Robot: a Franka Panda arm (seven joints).
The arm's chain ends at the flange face. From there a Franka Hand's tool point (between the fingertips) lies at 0.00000 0.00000 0.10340 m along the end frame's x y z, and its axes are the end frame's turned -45 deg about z.
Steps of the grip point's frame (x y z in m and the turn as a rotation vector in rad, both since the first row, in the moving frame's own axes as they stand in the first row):
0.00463, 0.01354, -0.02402, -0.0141, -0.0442, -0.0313
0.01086, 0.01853, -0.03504, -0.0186, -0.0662, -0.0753
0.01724, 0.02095, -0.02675, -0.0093, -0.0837, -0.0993
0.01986, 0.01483, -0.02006, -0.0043, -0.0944, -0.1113
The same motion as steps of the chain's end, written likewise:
0.01498, 0.00201, -0.02391, -0.0412, -0.0213, -0.0313
0.02402, -0.00090, -0.03480, -0.0600, -0.0337, -0.0753
0.03209, -0.00443, -0.02638, -0.0658, -0.0526, -0.0993
0.03069, -0.01111, -0.01960, -0.0698, -0.0637, -0.1113

